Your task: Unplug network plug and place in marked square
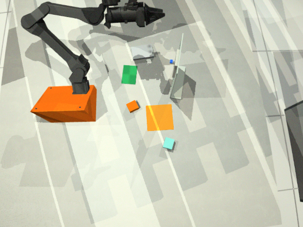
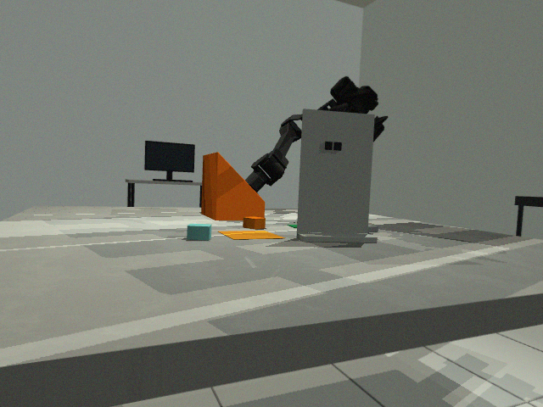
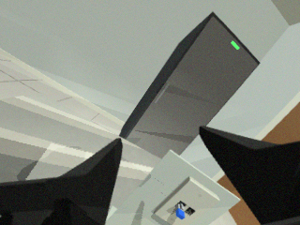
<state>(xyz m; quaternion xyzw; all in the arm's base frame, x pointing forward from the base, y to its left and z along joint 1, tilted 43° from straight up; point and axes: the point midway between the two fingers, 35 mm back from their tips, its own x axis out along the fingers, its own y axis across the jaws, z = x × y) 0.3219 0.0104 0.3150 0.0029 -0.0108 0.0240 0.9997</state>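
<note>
My gripper tip is now 50 mm short of the network plug, 140 mm to the left of it and 120 mm above it. From my gripper tip the other things lie so: flat green patch (150 mm behind, 110 mm to the right, 330 mm below); grey plate (90 mm behind, 10 mm to the left, 320 mm below); grey panel (60 mm ahead, 150 mm to the right, 200 mm below).
</note>
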